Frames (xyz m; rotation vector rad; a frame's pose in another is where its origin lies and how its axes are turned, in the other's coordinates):
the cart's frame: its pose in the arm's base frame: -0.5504 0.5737 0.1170 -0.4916 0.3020 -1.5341
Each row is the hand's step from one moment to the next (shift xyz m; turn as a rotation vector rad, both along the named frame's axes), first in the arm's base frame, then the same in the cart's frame.
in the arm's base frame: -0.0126 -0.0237 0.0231 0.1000 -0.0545 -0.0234
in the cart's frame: 0.0259 -0.0214 0.0112 0.0542 0.1005 0.0218
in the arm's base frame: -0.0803 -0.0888 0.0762 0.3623 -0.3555 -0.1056
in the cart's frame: 0.0948 -0.1043 0.0171 0.3508 0.3793 0.0427
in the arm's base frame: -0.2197 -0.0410 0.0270 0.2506 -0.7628 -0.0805
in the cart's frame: 0.0377 -0.2039 -0.0876 0.7550 0.2825 -0.0364
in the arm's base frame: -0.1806 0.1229 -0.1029 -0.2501 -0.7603 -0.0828
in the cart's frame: -0.1390 -0.1122 -0.1625 0.7383 -0.1545 -0.2803
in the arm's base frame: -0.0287 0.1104 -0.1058 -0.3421 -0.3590 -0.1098
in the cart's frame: -0.1227 0.0225 -0.0930 0.3341 -0.2347 -0.3020
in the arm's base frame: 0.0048 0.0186 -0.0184 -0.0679 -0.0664 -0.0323
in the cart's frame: -0.0205 0.0125 -0.0115 0.0603 -0.0417 -0.0685
